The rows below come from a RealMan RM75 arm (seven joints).
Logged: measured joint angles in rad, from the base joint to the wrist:
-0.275 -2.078 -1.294 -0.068 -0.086 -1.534 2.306
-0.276 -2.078 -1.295 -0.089 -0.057 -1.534 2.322
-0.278 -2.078 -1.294 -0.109 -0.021 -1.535 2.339
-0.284 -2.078 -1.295 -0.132 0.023 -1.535 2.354
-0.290 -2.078 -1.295 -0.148 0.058 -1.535 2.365
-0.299 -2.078 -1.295 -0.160 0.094 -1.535 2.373
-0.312 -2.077 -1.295 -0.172 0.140 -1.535 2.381
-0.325 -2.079 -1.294 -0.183 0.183 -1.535 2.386
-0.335 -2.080 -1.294 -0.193 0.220 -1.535 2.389
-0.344 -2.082 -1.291 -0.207 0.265 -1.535 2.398
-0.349 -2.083 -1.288 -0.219 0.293 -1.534 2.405
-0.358 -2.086 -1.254 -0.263 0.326 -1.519 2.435
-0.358 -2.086 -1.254 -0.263 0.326 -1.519 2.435
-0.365 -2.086 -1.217 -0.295 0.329 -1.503 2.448
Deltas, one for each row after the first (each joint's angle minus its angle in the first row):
-0.001 0.000 -0.001 -0.021 0.029 0.000 0.016
-0.003 0.000 0.000 -0.041 0.065 -0.001 0.033
-0.009 0.000 -0.001 -0.064 0.109 -0.001 0.048
-0.015 0.000 -0.001 -0.080 0.144 -0.001 0.059
-0.024 0.000 -0.001 -0.092 0.180 -0.001 0.067
-0.037 0.001 -0.001 -0.104 0.226 -0.001 0.075
-0.050 -0.001 0.000 -0.115 0.269 -0.001 0.080
-0.060 -0.002 0.000 -0.125 0.306 -0.001 0.083
-0.069 -0.004 0.003 -0.139 0.351 -0.001 0.092
-0.074 -0.005 0.006 -0.151 0.379 0.000 0.099
-0.083 -0.008 0.040 -0.195 0.412 0.015 0.129
-0.083 -0.008 0.040 -0.195 0.412 0.015 0.129
-0.090 -0.008 0.077 -0.227 0.415 0.031 0.142

